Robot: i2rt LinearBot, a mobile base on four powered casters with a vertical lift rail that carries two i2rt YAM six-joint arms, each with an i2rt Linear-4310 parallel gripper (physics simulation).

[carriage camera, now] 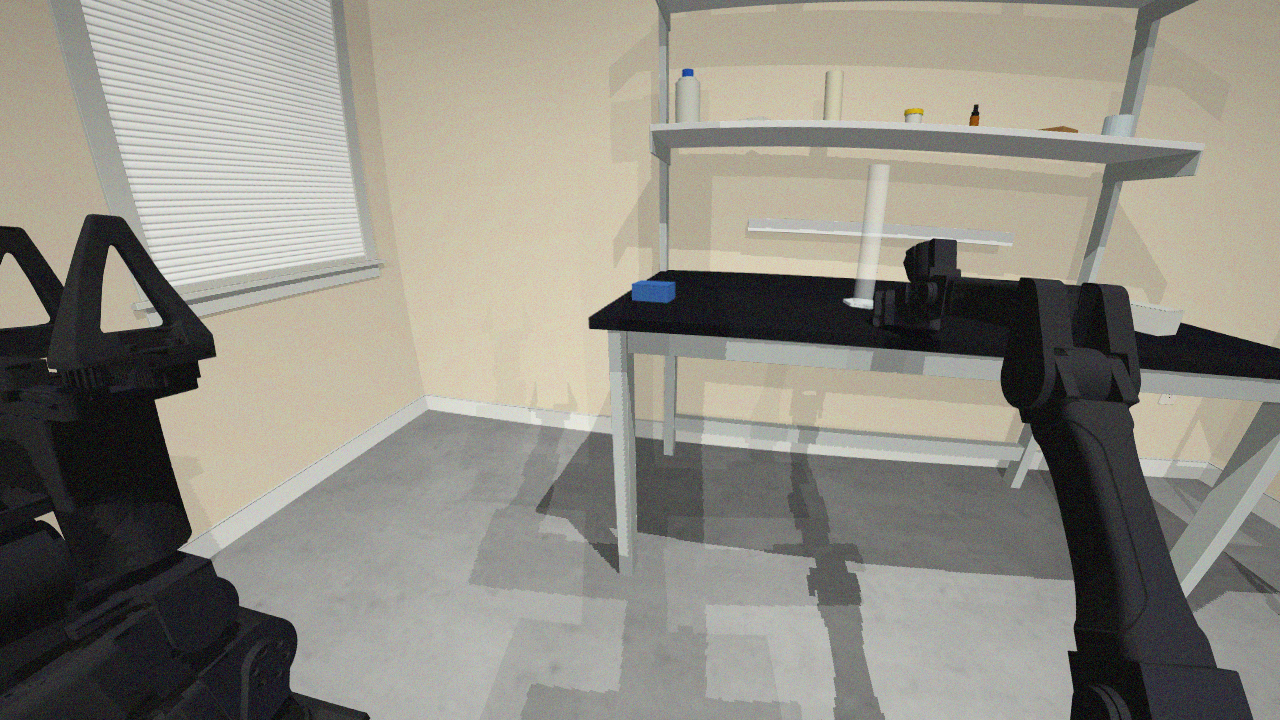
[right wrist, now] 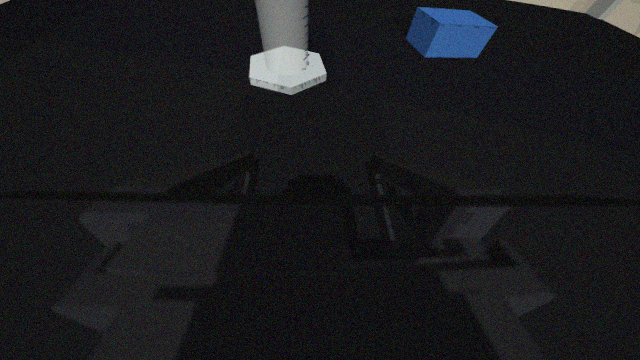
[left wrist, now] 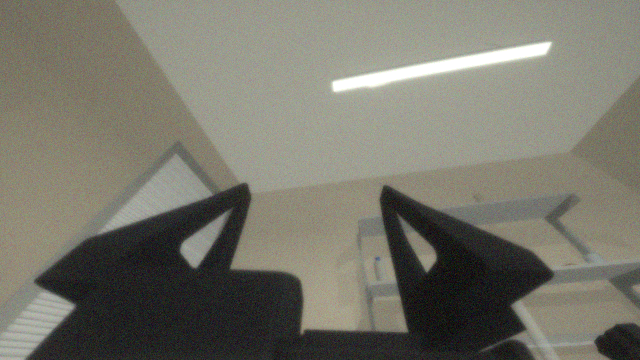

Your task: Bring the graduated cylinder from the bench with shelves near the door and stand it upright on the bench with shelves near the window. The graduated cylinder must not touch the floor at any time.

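Frame: origin at the left arm's base, x up, y right, z ahead, level; centimetres.
Seen in the pictures: left gripper, fingertip midpoint: (carriage camera: 51, 221) (left wrist: 314, 191); right gripper, fingertip midpoint: (carriage camera: 892, 315) (right wrist: 313, 161).
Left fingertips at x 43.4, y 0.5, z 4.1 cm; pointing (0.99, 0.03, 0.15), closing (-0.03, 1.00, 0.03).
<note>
A point is followed by its place in that frame.
The graduated cylinder (carriage camera: 871, 234) {z 82.0, x 38.7, y 78.7 cm} (right wrist: 283, 25) {z 81.7, x 26.9, y 79.6 cm}, pale and translucent with a white hexagonal foot, stands upright on the black top of the bench with shelves (carriage camera: 760, 308) {z 76.8, x 21.8, y 53.0 cm} (right wrist: 125, 110) {z 79.3, x 21.8, y 64.3 cm}, beside the wall with the window. My right gripper (right wrist: 313, 161) {z 70.1, x 22.7, y 80.2 cm} is open and empty, low over the bench top; the cylinder's foot stands beyond its fingertips, apart from them. In the carriage camera the right wrist hides the fingers. My left gripper (left wrist: 314, 191) {z 4.1, x 43.4, y 0.5 cm} is open and empty, raised at the left, pointing up toward the ceiling. The bench near the door does not show.
A blue box (carriage camera: 653, 291) (right wrist: 452, 34) lies at the bench's left end. A pale tray-like object (carriage camera: 1156, 319) {z 65.3, x 25.3, y 143.0 cm} lies at its right. The shelf (carriage camera: 895, 136) {z 108.9, x 65.6, y 95.9 cm} above holds a blue-capped bottle (carriage camera: 687, 98) {z 117.4, x 76.1, y 37.2 cm} and several small items. The window (carriage camera: 228, 134) {z 98.4, x 76.8, y -109.9 cm} is at the left.
</note>
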